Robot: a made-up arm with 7 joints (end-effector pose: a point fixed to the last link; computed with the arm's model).
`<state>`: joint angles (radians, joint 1 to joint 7).
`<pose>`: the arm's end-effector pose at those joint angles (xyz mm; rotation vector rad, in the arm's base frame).
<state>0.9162 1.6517 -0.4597 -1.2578 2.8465 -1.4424 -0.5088</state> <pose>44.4 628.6 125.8 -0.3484 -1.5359 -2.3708</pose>
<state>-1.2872 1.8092 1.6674 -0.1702 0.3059 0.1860 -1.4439</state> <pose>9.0 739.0 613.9 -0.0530 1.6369 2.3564</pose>
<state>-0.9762 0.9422 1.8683 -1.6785 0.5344 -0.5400 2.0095</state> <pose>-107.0 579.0 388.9 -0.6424 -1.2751 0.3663</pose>
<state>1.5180 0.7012 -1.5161 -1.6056 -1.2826 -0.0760 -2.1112</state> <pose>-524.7 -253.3 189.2 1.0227 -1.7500 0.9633</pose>
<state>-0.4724 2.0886 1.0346 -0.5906 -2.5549 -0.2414 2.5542</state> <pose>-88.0 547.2 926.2 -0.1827 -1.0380 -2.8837</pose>
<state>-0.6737 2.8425 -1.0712 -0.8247 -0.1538 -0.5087 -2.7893</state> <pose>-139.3 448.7 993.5 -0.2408 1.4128 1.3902</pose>
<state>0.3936 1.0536 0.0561 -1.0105 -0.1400 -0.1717 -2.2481</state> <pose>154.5 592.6 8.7 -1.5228 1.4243 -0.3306</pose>
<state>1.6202 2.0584 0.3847 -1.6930 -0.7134 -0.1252 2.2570</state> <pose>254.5 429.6 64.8 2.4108 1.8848 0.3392</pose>
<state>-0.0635 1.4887 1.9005 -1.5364 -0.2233 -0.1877 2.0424</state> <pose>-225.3 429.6 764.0 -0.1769 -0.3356 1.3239</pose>
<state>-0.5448 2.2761 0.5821 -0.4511 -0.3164 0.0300 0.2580</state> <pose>-86.9 485.4 976.0 -0.2109 -0.6823 -2.5036</pose>
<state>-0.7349 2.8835 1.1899 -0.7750 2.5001 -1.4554 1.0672</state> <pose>-475.0 9.2 984.8 -0.3814 -1.5564 -0.6120</pose>
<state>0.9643 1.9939 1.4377 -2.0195 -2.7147 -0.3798 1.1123</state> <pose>427.0 103.2 661.9 -0.5522 1.3194 -1.1231</pose>
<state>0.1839 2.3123 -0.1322 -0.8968 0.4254 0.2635 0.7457</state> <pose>387.1 485.2 767.6 -1.3186 -1.0518 -2.2238</pose>
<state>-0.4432 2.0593 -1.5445 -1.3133 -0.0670 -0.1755 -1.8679</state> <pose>153.2 637.0 278.1 -1.3476 2.0221 0.2529</pose>
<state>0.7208 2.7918 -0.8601 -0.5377 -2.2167 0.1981 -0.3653</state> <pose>439.1 432.3 888.6 0.4494 1.5922 1.8619</pose>
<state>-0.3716 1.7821 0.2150 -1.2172 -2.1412 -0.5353 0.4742</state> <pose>339.0 491.4 716.9 -1.2781 0.7478 -0.8491</pose>
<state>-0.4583 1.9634 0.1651 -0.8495 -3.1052 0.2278 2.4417</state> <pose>197.9 553.2 823.6 -0.9743 0.2060 -1.8897</pose>
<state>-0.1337 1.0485 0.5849 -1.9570 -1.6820 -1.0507 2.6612</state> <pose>368.3 296.0 572.8 1.7417 0.8355 1.0585</pose>
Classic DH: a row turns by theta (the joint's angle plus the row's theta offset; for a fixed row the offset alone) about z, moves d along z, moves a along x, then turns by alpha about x. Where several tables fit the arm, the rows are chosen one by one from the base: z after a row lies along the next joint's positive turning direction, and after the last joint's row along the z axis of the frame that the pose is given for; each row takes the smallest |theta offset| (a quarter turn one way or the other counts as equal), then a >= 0, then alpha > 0; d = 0 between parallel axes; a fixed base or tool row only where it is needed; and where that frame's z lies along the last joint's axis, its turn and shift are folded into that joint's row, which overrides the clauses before.
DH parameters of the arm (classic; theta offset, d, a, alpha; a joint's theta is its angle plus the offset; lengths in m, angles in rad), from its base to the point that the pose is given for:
base (fixed): 0 0.3672 -0.0072 -1.2217
joint 1: -1.5708 0.0062 0.0279 -1.5708
joint 2: 1.2217 -0.0017 0.0078 1.5708
joint 3: 1.5708 -0.3245 0.0162 -1.5708
joint 4: 0 0.0392 -0.0739 1.5708
joint 5: 0 -0.4403 0.0258 -1.5708
joint 6: 0 -0.0085 -0.006 1.5708
joint 7: -0.1995 0 0.0278 3.1416
tool (fixed): -1.7703 0.0086 0 0

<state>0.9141 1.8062 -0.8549 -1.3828 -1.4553 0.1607 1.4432</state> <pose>-106.3 556.8 81.8 -2.6595 -0.0664 0.0535</pose>
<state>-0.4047 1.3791 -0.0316 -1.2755 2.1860 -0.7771 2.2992</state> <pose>479.2 477.5 489.7 -0.9184 0.1108 -0.9880</pose>
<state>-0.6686 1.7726 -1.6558 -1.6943 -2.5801 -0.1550 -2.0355</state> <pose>323.6 406.8 104.5 2.0672 1.9544 0.7035</pose>
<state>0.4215 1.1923 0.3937 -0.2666 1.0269 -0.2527 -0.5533</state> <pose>-109.5 734.4 202.7 -1.0389 -1.6666 -1.6166</pose>
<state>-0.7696 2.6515 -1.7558 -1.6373 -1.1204 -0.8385 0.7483</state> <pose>-12.3 569.5 453.8 -2.7174 -0.0690 0.1597</pose>
